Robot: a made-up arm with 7 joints.
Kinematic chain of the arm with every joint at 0, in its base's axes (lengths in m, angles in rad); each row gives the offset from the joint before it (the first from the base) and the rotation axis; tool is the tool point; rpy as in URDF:
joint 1: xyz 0 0 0.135 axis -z
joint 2: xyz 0 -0.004 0.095 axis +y
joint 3: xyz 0 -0.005 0.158 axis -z
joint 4: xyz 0 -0.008 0.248 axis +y
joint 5: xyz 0 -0.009 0.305 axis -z
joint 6: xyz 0 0 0.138 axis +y
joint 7: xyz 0 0 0.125 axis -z
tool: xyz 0 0 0 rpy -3.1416 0 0
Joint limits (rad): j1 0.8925..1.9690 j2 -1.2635..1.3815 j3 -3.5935..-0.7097 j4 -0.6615..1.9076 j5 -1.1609..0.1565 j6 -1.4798..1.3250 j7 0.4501..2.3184
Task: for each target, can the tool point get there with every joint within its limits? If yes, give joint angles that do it. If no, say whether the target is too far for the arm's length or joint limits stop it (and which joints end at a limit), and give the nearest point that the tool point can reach.
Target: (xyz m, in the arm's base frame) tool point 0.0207 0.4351 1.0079
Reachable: yes | joints 1.4292 -0.2614 -2.7624 0.2491 -0.0995 1.1072 0.7667
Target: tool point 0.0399 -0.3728 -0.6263
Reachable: no: joint limits stop it (at a limit: joint 1, joint 2, joint 3, joint 4, joint 5) | nearest point 0.0972 -0.4147 -0.1654 | short by 0.466 m
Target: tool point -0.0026 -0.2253 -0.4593
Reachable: no: joint limits stop it (at a limit: joint 1, joint 2, joint 3, joint 4, joint 5) | nearest point 0.0831 -0.4161 -0.1630 | short by 0.363 m
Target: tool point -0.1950 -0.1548 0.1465
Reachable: no: joint limits stop it (at a limit: joint 1, joint 2, joint 3, joint 4, joint 6) | nearest point -0.3339 0.0515 -0.0599 | short by 0.323 m
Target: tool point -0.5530 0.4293 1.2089
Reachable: no: too far | nearest point -0.4366 0.3554 1.0212 | short by 0.233 m
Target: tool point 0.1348 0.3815 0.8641
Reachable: yes | joints 1.8579 0.2656 -3.0949 1.3570 -0.5506 0.1957 1.4489
